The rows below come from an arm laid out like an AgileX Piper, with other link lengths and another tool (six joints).
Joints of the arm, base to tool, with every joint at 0 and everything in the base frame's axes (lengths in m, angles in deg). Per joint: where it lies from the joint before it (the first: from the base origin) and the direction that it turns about. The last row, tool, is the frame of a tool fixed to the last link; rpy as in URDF.
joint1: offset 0 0 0.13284 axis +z
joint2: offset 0 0 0 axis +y
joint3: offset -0.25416 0 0.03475 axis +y
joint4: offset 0.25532 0 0.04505 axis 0.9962 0 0.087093
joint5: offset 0 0 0 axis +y
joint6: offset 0.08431 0 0.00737 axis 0.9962 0 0.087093
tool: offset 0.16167 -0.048 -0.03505 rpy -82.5 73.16 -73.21
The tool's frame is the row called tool.
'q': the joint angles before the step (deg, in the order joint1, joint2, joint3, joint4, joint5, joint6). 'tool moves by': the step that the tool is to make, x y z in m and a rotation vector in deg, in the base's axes. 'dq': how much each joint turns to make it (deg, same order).
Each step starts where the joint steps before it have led.
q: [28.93 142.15 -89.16 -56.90 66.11 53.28]
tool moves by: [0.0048 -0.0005 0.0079 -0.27 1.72 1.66]
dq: [-0.23 -0.93 -0.29 0.48 0.14 -3.64]
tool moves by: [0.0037 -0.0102 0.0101 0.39 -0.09 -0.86]
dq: [-1.74 -1.59 -0.02 0.27 0.06 -1.73]
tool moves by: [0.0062 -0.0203 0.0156 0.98 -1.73 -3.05]
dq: [-3.48 -2.09 -0.98 0.31 0.27 -1.24]
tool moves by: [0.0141 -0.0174 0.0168 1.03 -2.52 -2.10]
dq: [-3.24 -1.16 -3.08 0.04 0.12 -1.91]
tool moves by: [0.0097 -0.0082 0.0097 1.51 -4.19 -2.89]
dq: [-1.86 -0.46 -2.80 0.02 0.00 1.57]
